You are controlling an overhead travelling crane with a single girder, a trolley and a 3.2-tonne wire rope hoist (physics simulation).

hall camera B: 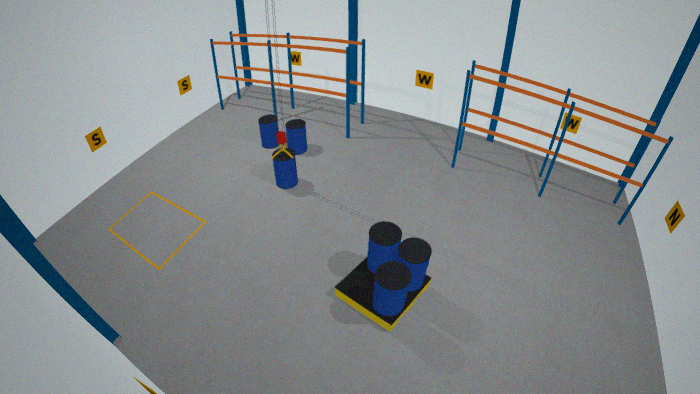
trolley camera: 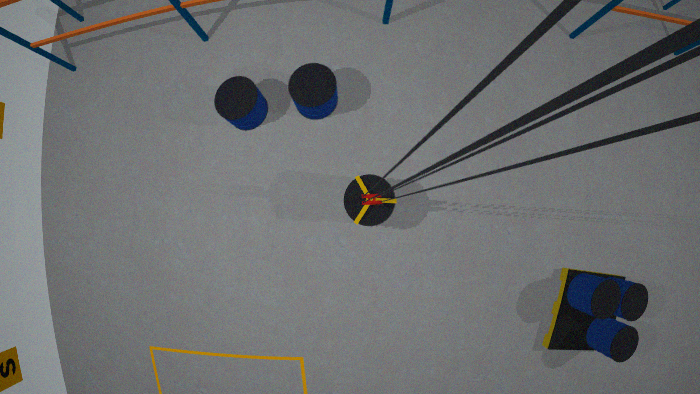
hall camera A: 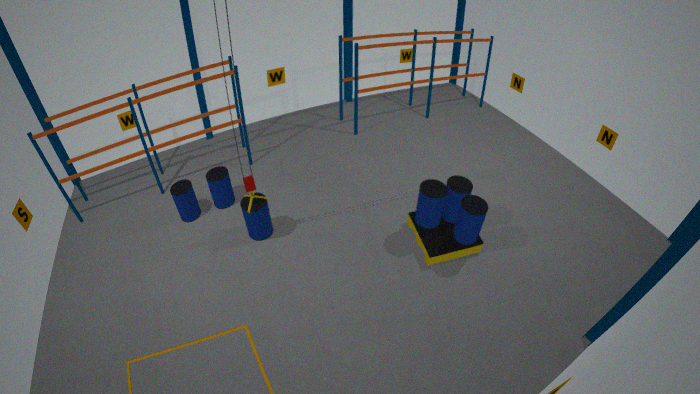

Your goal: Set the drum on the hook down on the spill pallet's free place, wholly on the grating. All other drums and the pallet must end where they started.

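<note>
A blue drum (hall camera A: 259, 222) (hall camera B: 286, 172) (trolley camera: 380, 214) with a black lid hangs upright under the red hook block, at or close above the floor; a gap under it cannot be told. My gripper (hall camera A: 255, 197) (hall camera B: 283, 151) (trolley camera: 369, 200), a yellow three-armed grab, is shut on this drum's top. The spill pallet (hall camera A: 440, 245) (hall camera B: 356, 284) (trolley camera: 570, 330), black grating with yellow sides, stands well apart. It bears three upright blue drums. Its free corner is at the front left in hall camera A, the left in hall camera B and the lower left in the trolley view.
Two more blue drums (hall camera A: 186, 202) (hall camera A: 221, 189) (trolley camera: 240, 100) (trolley camera: 313, 87) stand on the floor near the held drum, on the rack side. Blue-and-orange racks (hall camera A: 146, 145) (hall camera B: 347, 115) line the W wall. A yellow outlined square (hall camera B: 132, 210) (trolley camera: 225, 355) is marked on the floor.
</note>
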